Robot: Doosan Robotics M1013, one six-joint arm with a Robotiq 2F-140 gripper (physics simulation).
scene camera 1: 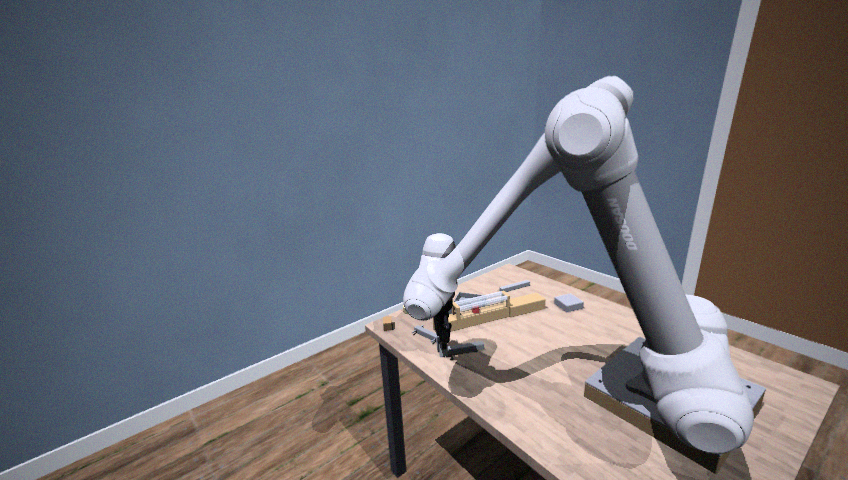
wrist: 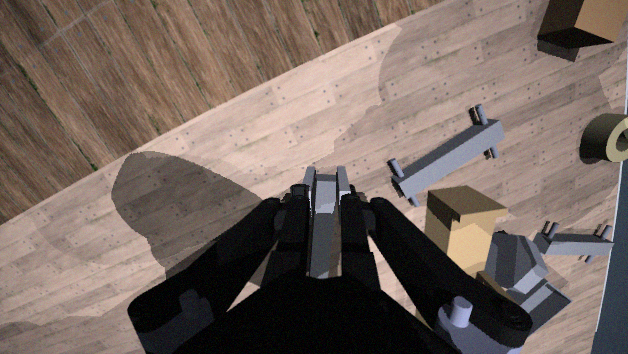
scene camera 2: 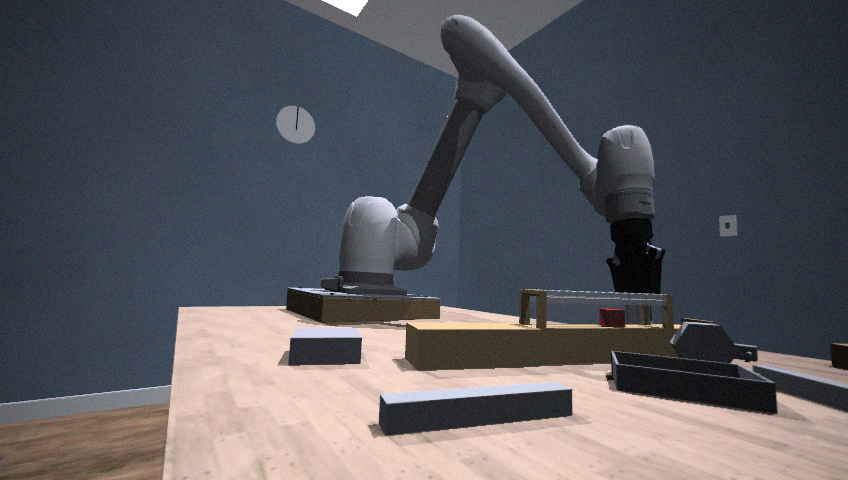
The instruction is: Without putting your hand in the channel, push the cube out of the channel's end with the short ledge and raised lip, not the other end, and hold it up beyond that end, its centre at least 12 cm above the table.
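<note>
The red cube [scene camera 1: 475,309] [scene camera 2: 611,317] sits in the channel, under its clear top bars, nearer the end by my gripper. The yellow wooden channel block [scene camera 1: 526,305] [scene camera 2: 505,346] [wrist: 470,245] has a long ledge towards the robot base; its short end with the raised lip shows in the wrist view. My gripper [scene camera 1: 443,352] [wrist: 326,179] is outside the channel, low at the table beside it, and shut on a plain grey bar [scene camera 1: 467,349] [wrist: 325,240] near one end. The bar lies along the table. In scene camera 2 the fingertips are largely hidden behind the channel.
A pegged grey bar [scene camera 1: 425,333] [wrist: 450,157] lies near the lip end. Beyond are a wooden block [scene camera 1: 388,323] [wrist: 595,22], a ring [wrist: 595,140], a hexagonal grey piece [scene camera 2: 705,342] and a dark tray [scene camera 2: 693,381]. A grey block [scene camera 2: 324,346] and another bar [scene camera 2: 476,408] lie behind the channel.
</note>
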